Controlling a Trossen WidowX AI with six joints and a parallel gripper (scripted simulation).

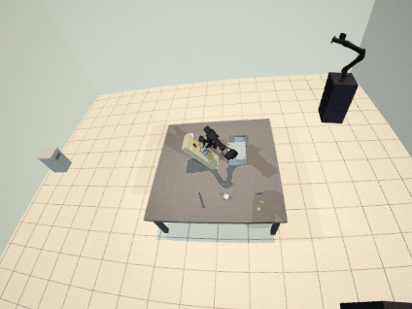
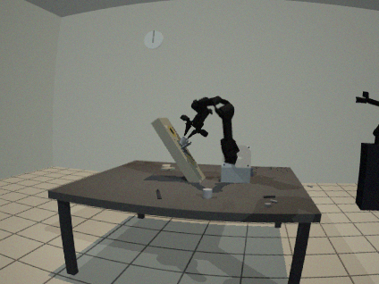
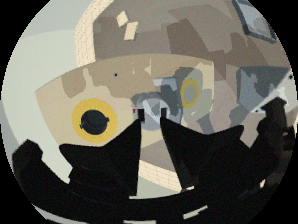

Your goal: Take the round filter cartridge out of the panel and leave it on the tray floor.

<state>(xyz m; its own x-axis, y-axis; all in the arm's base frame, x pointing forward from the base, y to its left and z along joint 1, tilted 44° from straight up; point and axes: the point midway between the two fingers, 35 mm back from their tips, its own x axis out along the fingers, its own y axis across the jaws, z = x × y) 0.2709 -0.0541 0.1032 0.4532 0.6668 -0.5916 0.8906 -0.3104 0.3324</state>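
Now: gripper tip 10 mm short of the round white filter cartridge and 20 mm above it. The rest, counted from my gripper tip: grey square tray 300 mm behind, 320 mm to the right, 240 mm below.
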